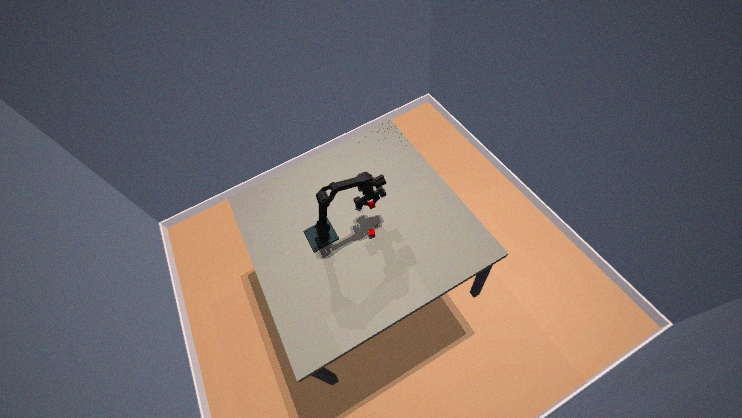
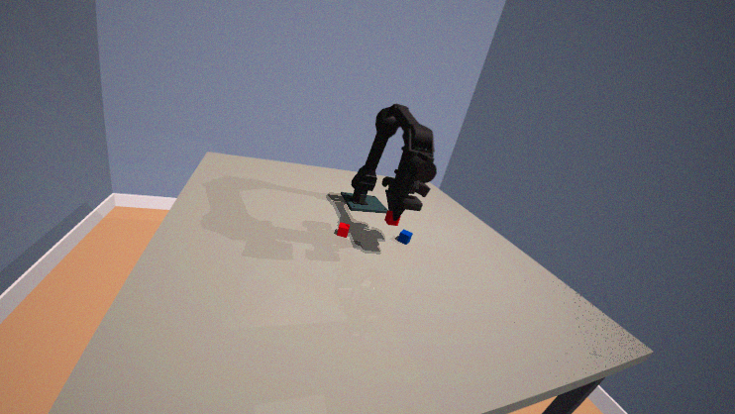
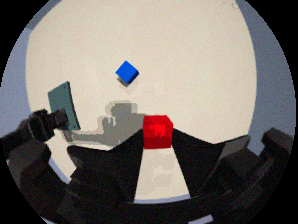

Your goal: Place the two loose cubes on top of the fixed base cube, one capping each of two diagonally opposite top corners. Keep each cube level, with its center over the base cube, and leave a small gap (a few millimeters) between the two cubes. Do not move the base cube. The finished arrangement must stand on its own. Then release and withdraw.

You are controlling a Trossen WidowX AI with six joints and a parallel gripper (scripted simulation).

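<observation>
Right now my gripper tip is 4 cm past the blue cube, 10 cm to the right of it and 9 cm above it.
</observation>
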